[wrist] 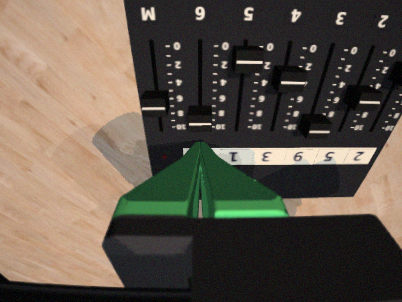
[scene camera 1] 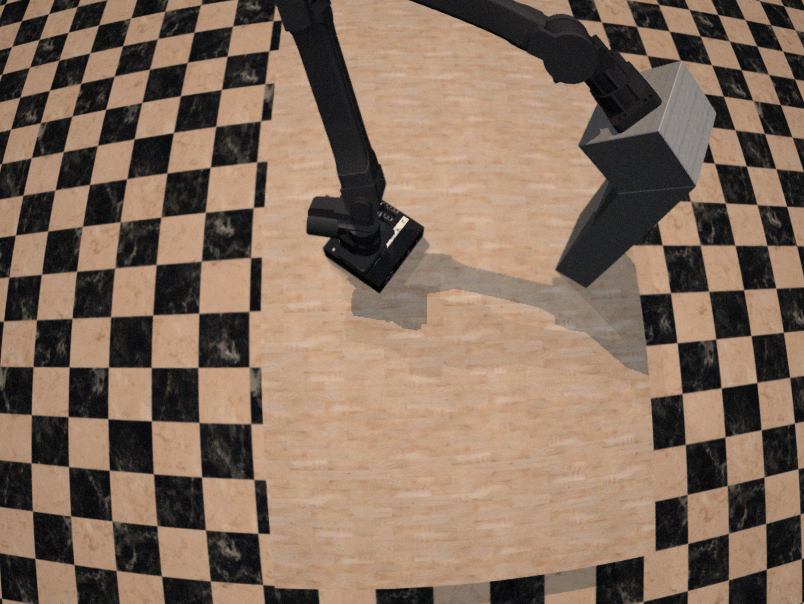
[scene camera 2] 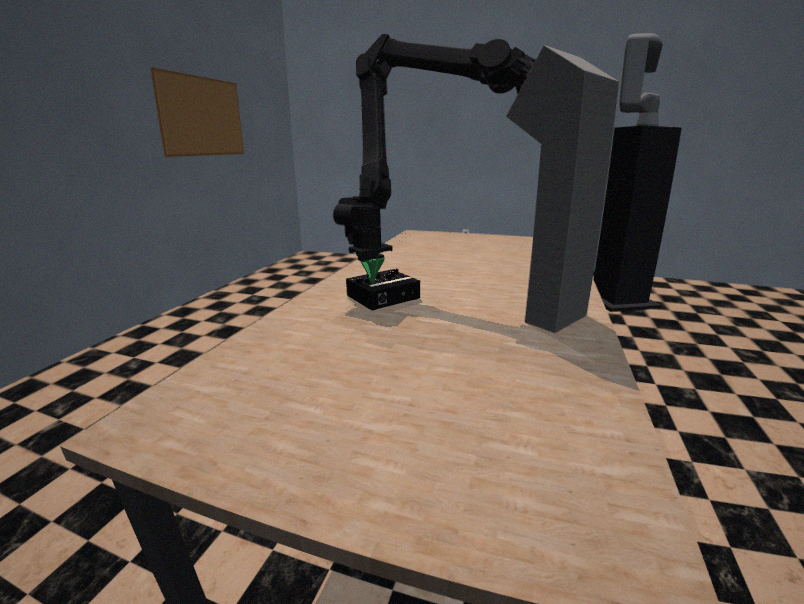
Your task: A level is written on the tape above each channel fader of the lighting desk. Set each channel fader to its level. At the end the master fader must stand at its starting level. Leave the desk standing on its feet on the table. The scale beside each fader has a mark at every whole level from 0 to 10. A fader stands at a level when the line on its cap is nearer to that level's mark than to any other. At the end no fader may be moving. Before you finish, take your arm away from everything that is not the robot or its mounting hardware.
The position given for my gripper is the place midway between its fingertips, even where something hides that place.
In view: my gripper point(scene camera 2: 372, 282), a channel 2 fader cap point(wrist: 358, 97), a channel 3 fader cap point(wrist: 313, 126) and a master fader cap point(wrist: 155, 103).
My gripper also shows in the wrist view point(wrist: 200, 150).
